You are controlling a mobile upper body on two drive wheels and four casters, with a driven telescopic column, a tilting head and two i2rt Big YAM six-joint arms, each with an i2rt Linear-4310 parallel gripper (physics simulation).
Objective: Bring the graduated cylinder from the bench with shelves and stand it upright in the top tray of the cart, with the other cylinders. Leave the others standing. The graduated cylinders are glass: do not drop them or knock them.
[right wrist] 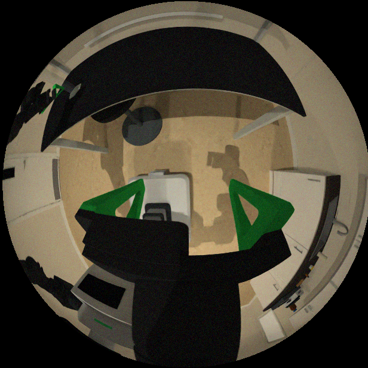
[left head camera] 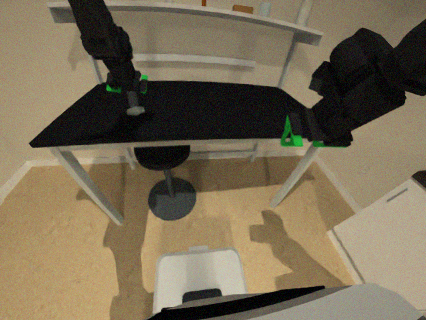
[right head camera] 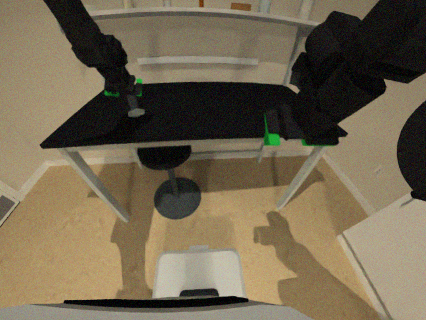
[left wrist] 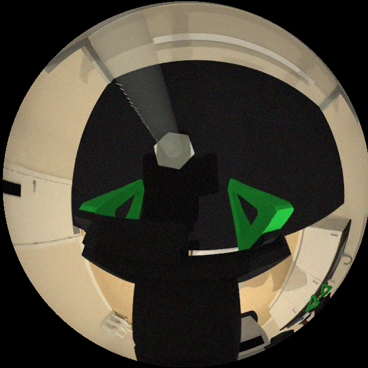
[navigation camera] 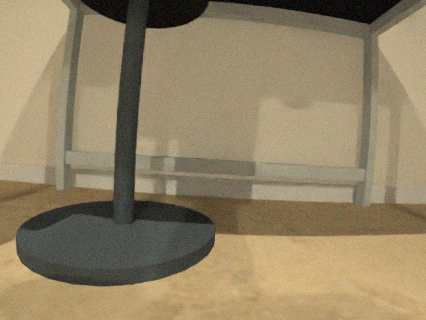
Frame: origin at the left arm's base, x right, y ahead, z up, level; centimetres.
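Seen in the pictures: left gripper, fingertip midpoint: (left head camera: 132, 92) (right head camera: 130, 95); right gripper, fingertip midpoint: (left head camera: 298, 144) (right head camera: 284, 142).
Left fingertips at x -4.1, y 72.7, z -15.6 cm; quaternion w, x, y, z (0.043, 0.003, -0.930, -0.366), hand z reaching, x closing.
Note:
Offsets run from my left fingertips to a thing's middle. "*": to the spot under its first point. Level surfaces: height alone.
The clear graduated cylinder {dx -4.2, dy +9.4, dz +3.5 cm} (left head camera: 132, 97) (right head camera: 133, 103) (left wrist: 152, 95) stands upright on the black bench top {dz -13.3 cm} (left head camera: 210, 112) (right head camera: 210, 112) (left wrist: 265, 130), toward the left. Its pale hexagonal base shows; the gripper hides its upper part in the head views. My left gripper (left head camera: 129, 86) (right head camera: 125, 90) (left wrist: 185, 183) is open and empty, close by the cylinder. In the left wrist view the cylinder lies beyond the fingertips, not between them. My right gripper (left head camera: 310, 142) (right head camera: 294, 141) (right wrist: 186, 183) is open and empty by the bench's right front side. I cannot make out the cart's top tray.
A stool (left head camera: 171, 199) (right head camera: 177, 198) (navigation camera: 115, 245) stands under the bench front. A shelf (left head camera: 175, 9) (right head camera: 200, 13) with small items runs above the bench. A white cabinet {* dx +145.1, dy -61.2, dz -56.9 cm} (left head camera: 385, 240) (right head camera: 395, 250) (right wrist: 300, 192) stands at the right.

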